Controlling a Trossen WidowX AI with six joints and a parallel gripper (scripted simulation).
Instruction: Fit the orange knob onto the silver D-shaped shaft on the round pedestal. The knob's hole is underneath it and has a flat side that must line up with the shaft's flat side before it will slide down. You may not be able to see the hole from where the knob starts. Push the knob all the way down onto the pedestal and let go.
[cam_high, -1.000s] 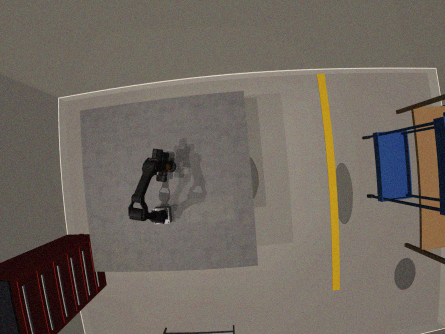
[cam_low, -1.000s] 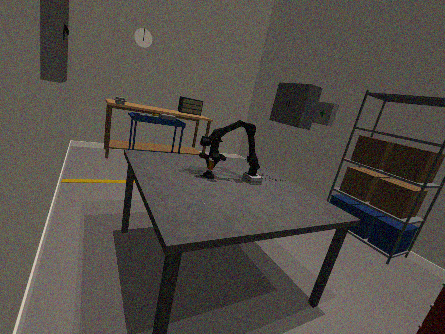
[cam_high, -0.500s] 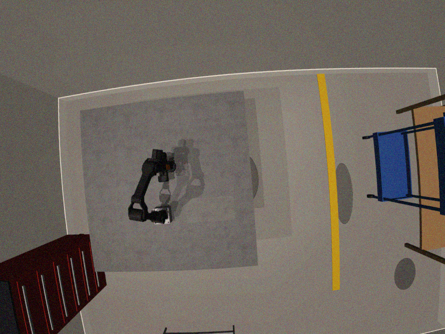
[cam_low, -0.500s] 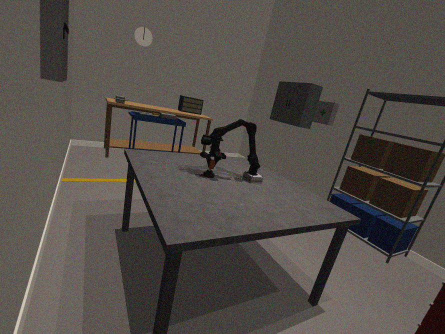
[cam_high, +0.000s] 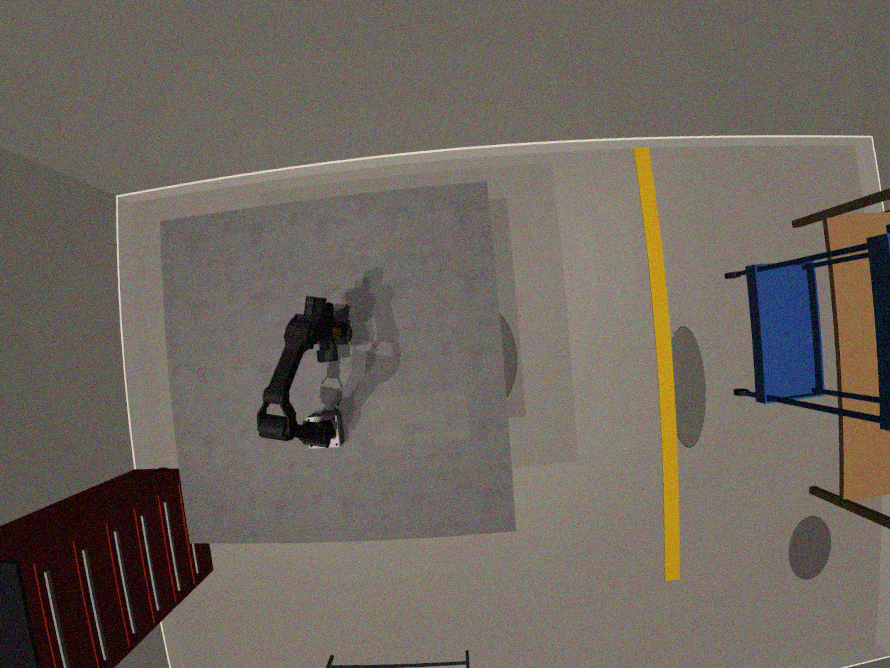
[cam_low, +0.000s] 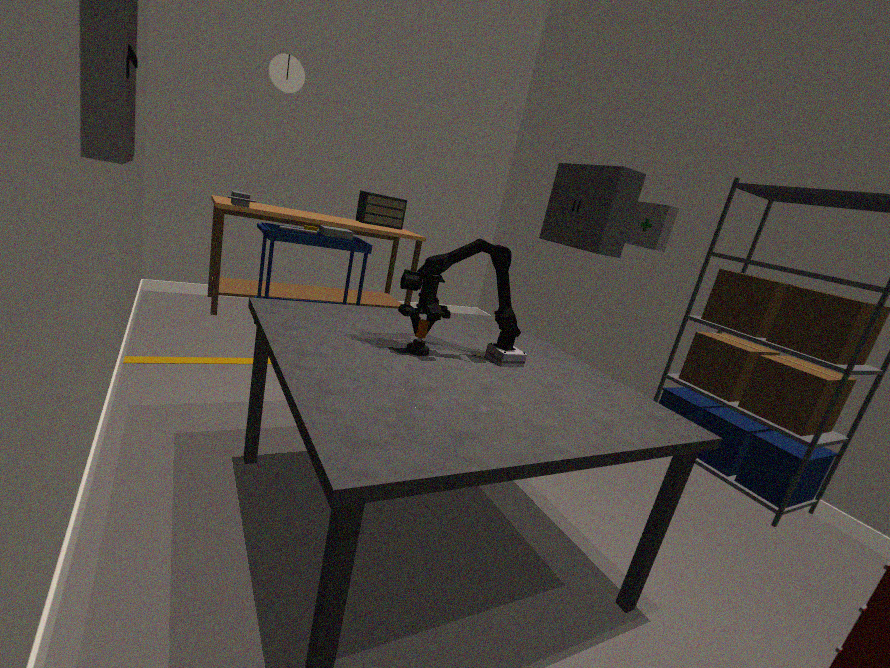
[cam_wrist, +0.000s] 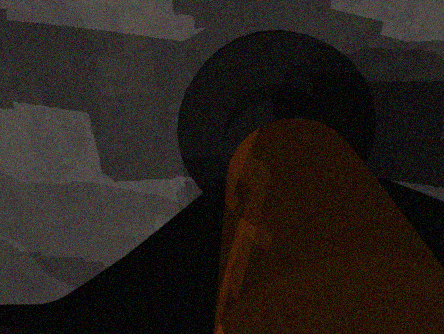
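The orange knob lies 3 cm above my gripper tip. The rest, counted from my gripper tip: dark round pedestal 4 cm below.
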